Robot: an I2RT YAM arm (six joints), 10 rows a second.
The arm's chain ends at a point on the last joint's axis. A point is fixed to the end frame.
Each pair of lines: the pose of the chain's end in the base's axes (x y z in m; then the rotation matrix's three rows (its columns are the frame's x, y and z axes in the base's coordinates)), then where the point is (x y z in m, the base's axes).
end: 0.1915 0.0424 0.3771; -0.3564 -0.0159 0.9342; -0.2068 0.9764 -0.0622; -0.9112 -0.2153 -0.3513
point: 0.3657 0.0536 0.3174
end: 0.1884 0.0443 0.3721; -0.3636 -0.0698 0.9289; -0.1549 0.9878 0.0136; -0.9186 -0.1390 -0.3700
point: 0.3606 0.0691 0.3107
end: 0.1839 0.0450 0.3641; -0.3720 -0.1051 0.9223; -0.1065 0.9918 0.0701; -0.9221 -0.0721 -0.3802
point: 0.3542 0.0797 0.3022
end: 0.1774 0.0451 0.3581; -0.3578 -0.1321 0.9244; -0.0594 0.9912 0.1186; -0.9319 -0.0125 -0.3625
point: 0.3474 0.0882 0.3008
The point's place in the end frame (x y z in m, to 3 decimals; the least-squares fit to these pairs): -0.010 0.021 0.183
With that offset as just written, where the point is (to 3 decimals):
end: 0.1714 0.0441 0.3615; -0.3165 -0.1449 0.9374; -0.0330 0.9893 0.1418; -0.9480 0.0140 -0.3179
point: 0.343 0.091 0.313
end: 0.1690 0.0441 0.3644; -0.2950 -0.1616 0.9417; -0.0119 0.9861 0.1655; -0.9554 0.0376 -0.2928
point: 0.341 0.095 0.321
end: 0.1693 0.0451 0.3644; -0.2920 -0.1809 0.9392; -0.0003 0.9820 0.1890; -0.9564 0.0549 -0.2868
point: 0.340 0.100 0.323
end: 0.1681 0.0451 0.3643; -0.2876 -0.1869 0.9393; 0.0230 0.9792 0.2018; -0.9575 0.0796 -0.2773
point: 0.339 0.102 0.325
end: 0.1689 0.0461 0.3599; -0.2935 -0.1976 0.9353; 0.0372 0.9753 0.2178; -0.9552 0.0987 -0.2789
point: 0.339 0.106 0.320
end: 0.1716 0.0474 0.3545; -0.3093 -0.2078 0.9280; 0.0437 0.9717 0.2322; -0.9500 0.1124 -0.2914
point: 0.340 0.110 0.313
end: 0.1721 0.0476 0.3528; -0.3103 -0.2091 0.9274; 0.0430 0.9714 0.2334; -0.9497 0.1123 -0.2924
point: 0.341 0.110 0.311
